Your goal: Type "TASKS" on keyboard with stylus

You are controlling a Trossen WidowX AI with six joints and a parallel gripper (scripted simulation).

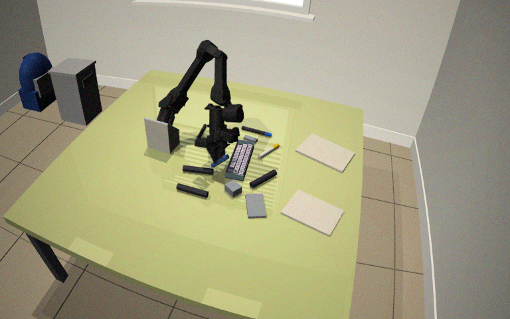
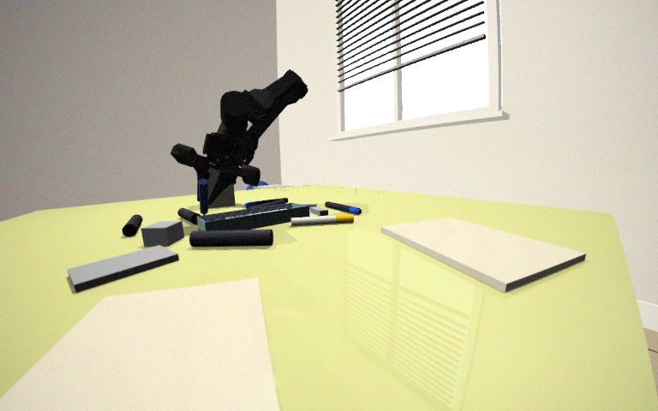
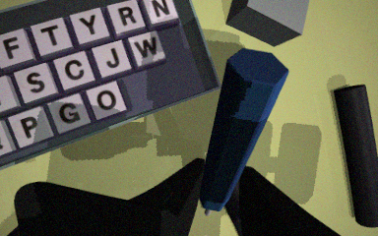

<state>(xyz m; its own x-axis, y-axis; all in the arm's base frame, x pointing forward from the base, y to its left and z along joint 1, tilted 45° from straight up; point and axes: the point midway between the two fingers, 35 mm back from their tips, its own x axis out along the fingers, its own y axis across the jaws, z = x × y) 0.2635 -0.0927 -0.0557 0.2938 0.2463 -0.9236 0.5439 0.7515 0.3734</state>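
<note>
Now: gripper tip 10 mm past the blue stylus and 10 mm above it. From my gripper tip the other things lie so: grey slab: 170 mm ahead, 140 mm to the right, 40 mm below; yellow marker: 180 mm to the left, 180 mm ahead, 40 mm below; grey cube: 90 mm to the right, 80 mm ahead, 30 mm below.
</note>
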